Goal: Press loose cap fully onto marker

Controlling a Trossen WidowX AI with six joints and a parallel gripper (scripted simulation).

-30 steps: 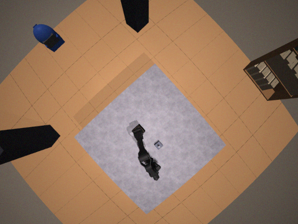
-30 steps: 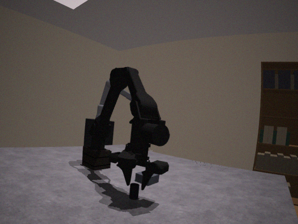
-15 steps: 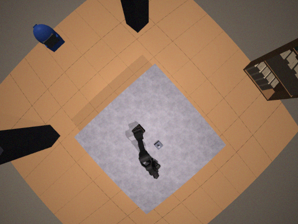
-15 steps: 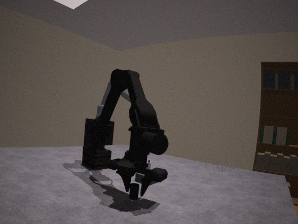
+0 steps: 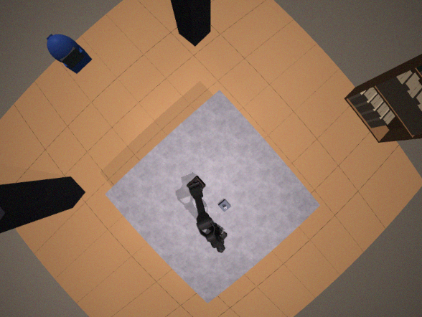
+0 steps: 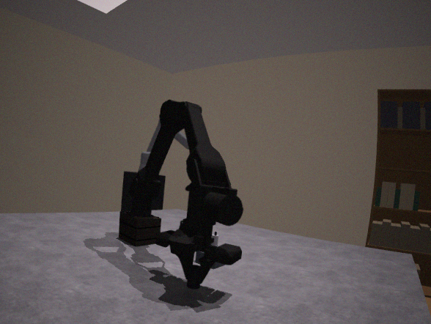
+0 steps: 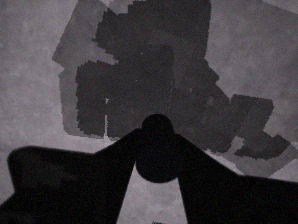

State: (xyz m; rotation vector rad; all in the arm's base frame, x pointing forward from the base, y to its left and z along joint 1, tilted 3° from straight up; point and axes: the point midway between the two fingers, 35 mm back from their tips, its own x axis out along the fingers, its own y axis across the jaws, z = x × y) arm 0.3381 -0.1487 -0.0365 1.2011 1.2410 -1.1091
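The grey holder block lies 170 mm to the left of my gripper tip and 60 mm behind it. The rest, counted from my gripper tip: dark marker cap (10 mm above).
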